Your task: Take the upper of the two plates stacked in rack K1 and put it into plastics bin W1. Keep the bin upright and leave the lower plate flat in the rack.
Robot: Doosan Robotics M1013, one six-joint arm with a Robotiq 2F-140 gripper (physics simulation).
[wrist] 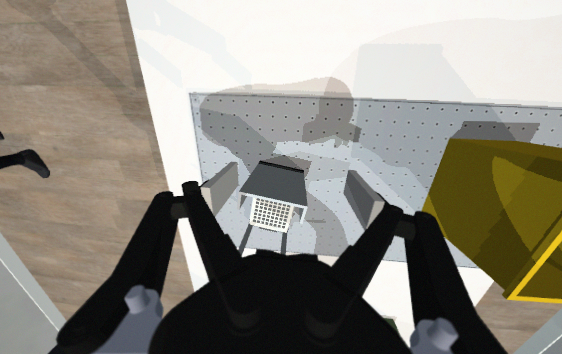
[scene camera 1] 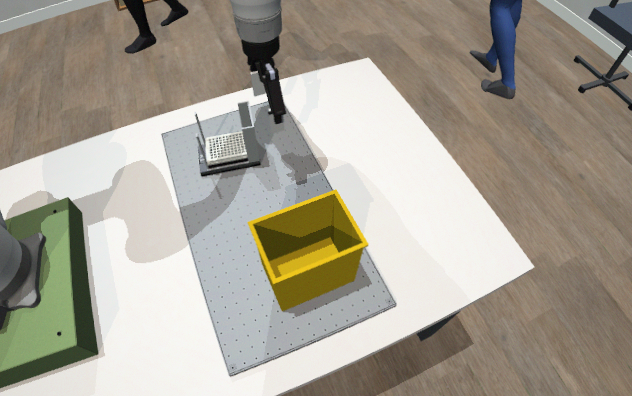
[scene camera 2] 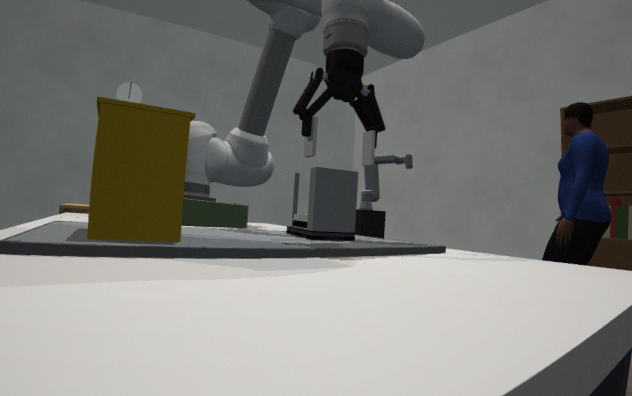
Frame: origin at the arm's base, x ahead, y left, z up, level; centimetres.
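Seen in the pictures: gripper, fingertip midpoint: [wrist: 290,177] [scene camera 1: 268,111] [scene camera 2: 340,161]; arm's base, link origin: [scene camera 1: 7,277] [scene camera 2: 186,199].
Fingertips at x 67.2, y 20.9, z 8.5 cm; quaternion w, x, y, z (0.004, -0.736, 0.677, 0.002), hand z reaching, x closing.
Pixels of each thing's top centre, then the offset from my fingertips to it. Level surfaces: height alone.
- Rack K1, top centre: [wrist: 263,242] [scene camera 2: 322,172] [scene camera 1: 219,119] dz -1.0, dx -11.7, dy +2.4 cm
- white upper plate, top centre: [wrist: 273,204] [scene camera 1: 229,145] dz -10.6, dx -10.7, dy +2.3 cm
- Yellow bin W1, top centre: [scene camera 2: 142,119] [scene camera 1: 307,233] dz +2.7, dx -1.4, dy -35.2 cm
- perforated board, surface height: dz -15.3 cm
- white table, surface height: dz -16.5 cm
Rack K1 [scene camera 1: 253,146] [scene camera 2: 332,200] [wrist: 276,182] stands at the far end of the perforated board, with tall grey uprights on a dark base. The white upper plate [scene camera 1: 227,145] [wrist: 271,214], with a grid of wells, lies flat between the uprights. The lower plate is mostly hidden beneath it, and the seam between them is too small to tell. Yellow bin W1 [scene camera 1: 317,282] [scene camera 2: 140,172] [wrist: 475,200] stands upright, its inside bare in scene camera 1. My gripper [scene camera 1: 268,102] [scene camera 2: 340,144] [wrist: 290,177] is open and empty, above the rack's height; the rack shows between its fingers in the wrist view.
The perforated board [scene camera 1: 235,300] [scene camera 2: 260,247] [wrist: 400,120] lies on the white table [scene camera 1: 425,200] [scene camera 2: 300,320] [wrist: 280,40]. A green block [scene camera 1: 50,280] [scene camera 2: 215,213] carries the arm's base. A person in blue [scene camera 1: 504,45] [scene camera 2: 582,170] stands beyond the table.
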